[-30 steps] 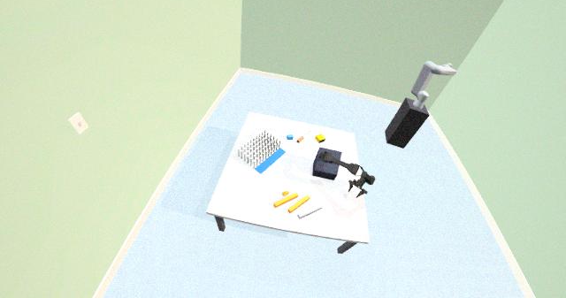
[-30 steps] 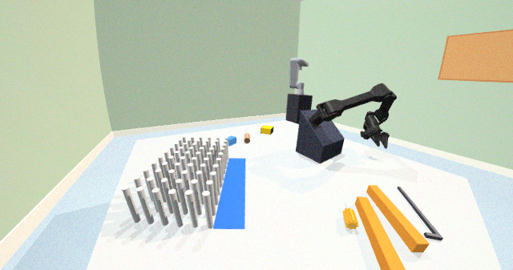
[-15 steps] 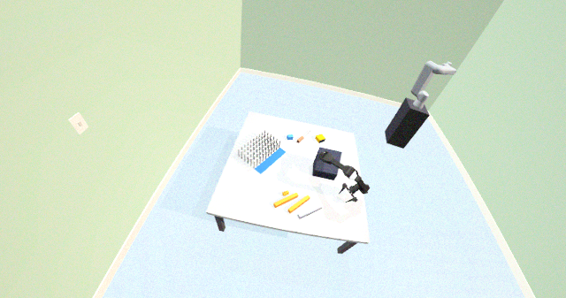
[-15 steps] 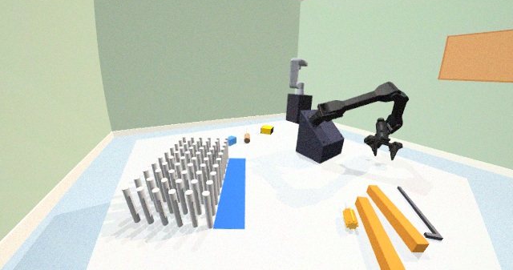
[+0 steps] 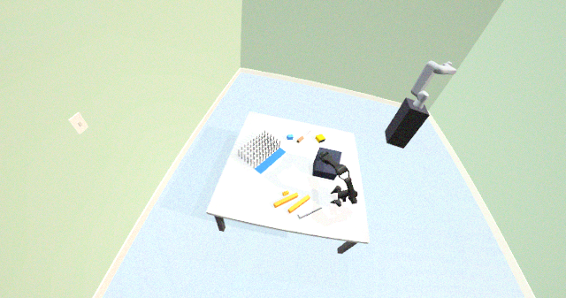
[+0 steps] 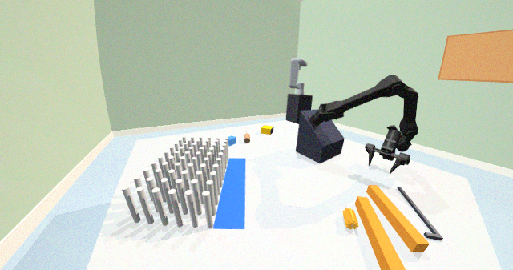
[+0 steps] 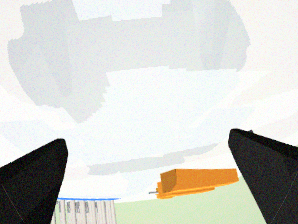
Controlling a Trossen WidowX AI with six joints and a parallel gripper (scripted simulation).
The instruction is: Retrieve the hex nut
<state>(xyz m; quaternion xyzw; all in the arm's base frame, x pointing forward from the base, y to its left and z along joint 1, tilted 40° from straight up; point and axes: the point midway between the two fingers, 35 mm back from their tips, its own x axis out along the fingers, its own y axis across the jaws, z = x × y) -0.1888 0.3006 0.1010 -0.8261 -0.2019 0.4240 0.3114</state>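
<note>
The blue block lies 58 cm to the right of my gripper tip and 51 cm ahead of it. Also, from my gripper tip: blue taped strip: 61 cm ahead, 22 cm to the right, 2 cm below; then yellow block: 70 cm to the right, 19 cm ahead; then yellow brush-like tool: 37 cm ahead, 8 cm to the left.
</note>
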